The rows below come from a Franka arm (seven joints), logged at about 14 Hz.
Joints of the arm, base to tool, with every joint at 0 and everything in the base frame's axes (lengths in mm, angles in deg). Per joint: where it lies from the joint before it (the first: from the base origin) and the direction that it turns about. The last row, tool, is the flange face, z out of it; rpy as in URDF.
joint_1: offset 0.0 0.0 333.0 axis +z
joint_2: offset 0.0 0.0 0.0 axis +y
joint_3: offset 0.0 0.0 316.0 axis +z
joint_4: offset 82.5 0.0 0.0 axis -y
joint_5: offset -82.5 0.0 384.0 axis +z
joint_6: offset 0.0 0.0 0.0 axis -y
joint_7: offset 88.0 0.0 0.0 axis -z
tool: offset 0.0 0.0 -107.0 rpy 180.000 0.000 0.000
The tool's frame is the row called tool.
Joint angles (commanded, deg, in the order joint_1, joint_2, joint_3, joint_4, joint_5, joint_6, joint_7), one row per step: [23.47, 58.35, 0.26, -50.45, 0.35, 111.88, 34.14]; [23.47, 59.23, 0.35, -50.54, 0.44, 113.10, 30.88]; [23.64, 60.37, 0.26, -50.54, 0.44, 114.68, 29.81]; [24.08, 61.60, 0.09, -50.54, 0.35, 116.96, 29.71]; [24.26, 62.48, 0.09, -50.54, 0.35, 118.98, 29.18]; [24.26, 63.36, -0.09, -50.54, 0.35, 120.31, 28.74]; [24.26, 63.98, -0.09, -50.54, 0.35, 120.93, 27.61]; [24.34, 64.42, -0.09, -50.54, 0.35, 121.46, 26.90]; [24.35, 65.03, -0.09, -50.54, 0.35, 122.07, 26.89]
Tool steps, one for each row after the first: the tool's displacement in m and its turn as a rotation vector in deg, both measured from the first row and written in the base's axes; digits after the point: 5 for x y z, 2 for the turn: [0.00064, 0.00116, -0.01099, 0.10, -0.27, 3.26]; [0.00127, 0.00320, -0.02426, 0.13, -0.74, 4.43]; [0.00140, 0.00833, -0.03762, 0.30, -1.81, 4.90]; [0.00222, 0.01142, -0.04649, 0.68, -2.89, 5.59]; [0.00341, 0.01036, -0.05653, 0.66, -3.39, 5.94]; [0.00326, 0.01029, -0.06415, 0.58, -3.43, 7.07]; [0.00278, 0.01129, -0.06939, 0.56, -3.54, 7.85]; [0.00244, 0.01129, -0.07688, 0.56, -3.54, 7.87]
